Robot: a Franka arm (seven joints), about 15 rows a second.
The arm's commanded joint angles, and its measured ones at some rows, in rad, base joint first. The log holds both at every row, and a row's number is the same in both.
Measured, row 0:
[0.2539 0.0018 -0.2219 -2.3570 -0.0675 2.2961 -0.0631]
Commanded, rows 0 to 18:
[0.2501 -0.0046 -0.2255 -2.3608 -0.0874 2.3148 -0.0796]
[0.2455 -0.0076 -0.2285 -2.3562 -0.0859 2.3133 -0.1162]
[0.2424 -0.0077 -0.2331 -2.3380 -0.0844 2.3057 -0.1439]
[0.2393 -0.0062 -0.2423 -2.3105 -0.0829 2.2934 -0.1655]
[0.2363 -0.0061 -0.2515 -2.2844 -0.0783 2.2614 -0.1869]
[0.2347 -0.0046 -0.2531 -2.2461 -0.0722 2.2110 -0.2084]
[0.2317 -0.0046 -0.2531 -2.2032 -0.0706 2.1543 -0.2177]
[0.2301 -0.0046 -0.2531 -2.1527 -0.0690 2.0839 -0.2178]
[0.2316 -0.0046 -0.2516 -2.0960 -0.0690 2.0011 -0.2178]
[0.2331 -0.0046 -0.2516 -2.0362 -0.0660 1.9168 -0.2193]
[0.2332 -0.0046 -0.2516 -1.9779 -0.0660 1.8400 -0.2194]
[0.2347 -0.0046 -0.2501 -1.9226 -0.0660 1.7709 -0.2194]
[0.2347 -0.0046 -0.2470 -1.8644 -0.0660 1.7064 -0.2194]
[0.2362 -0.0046 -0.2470 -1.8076 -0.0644 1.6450 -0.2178]
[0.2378 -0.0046 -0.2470 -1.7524 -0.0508 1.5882 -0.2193]
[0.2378 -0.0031 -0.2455 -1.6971 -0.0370 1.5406 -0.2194]
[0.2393 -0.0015 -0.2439 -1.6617 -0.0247 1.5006 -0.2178]
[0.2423 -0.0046 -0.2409 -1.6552 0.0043 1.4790 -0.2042]
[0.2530 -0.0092 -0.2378 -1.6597 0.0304 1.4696 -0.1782]
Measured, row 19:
[0.2394 -0.0269 -0.2429 -1.7184 -0.0341 1.5417 -0.2038]
